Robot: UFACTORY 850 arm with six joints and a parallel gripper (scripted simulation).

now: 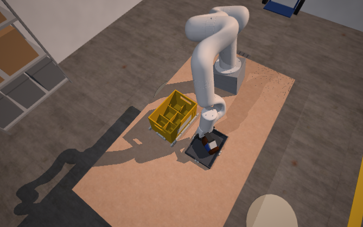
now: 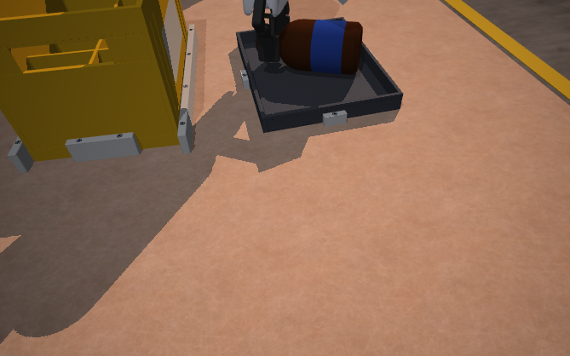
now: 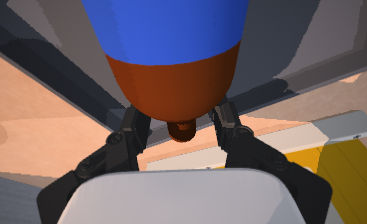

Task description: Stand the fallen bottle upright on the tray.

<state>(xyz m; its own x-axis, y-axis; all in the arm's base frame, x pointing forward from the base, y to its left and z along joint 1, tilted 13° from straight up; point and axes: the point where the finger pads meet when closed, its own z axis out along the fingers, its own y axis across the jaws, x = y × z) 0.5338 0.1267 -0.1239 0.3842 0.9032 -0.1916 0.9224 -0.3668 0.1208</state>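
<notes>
Right now my hand is 2 cm short of the brown bottle and 5 cm to the right of it. From my hand the other things lie so: dark tray: 3 cm ahead, 5 cm to the left, 3 cm below; then yellow crate: 2 cm ahead, 23 cm to the right, 4 cm above.
</notes>
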